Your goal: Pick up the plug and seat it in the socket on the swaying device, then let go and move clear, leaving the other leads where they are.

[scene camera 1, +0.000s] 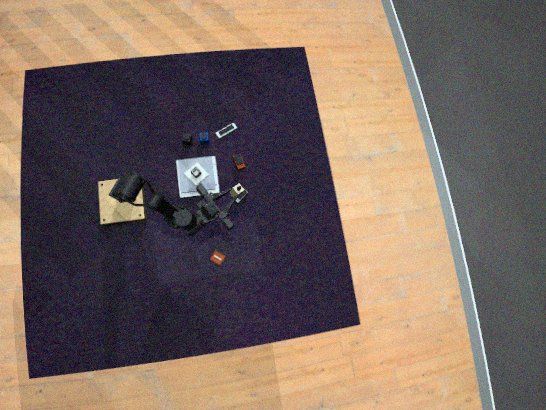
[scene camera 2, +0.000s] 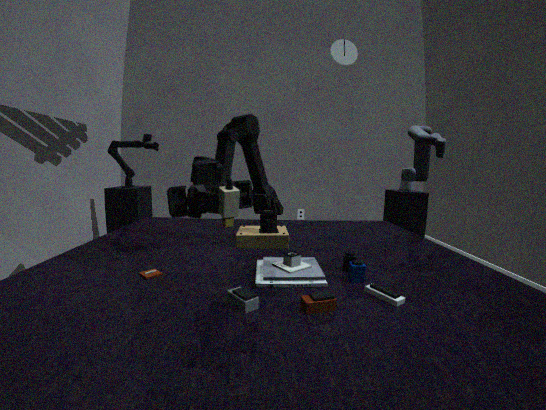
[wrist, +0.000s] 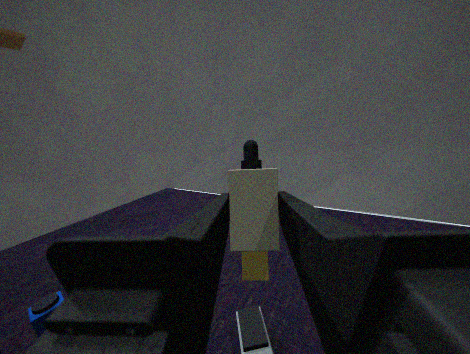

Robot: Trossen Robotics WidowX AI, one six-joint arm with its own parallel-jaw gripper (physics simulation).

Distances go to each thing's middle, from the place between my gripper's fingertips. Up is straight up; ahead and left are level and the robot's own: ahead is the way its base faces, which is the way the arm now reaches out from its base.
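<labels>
The plug (scene camera 2: 228, 205) has my hand 1 cm above it and 1 cm short of it. There is a device with socket (scene camera 2: 291, 266) too, 14 cm to the left of my hand, 13 cm behind it and 17 cm below it. Counting again from my hand, I find the blue block (wrist: 38, 313) 18 cm below it, 29 cm to the left of it and 8 cm behind it.
</labels>
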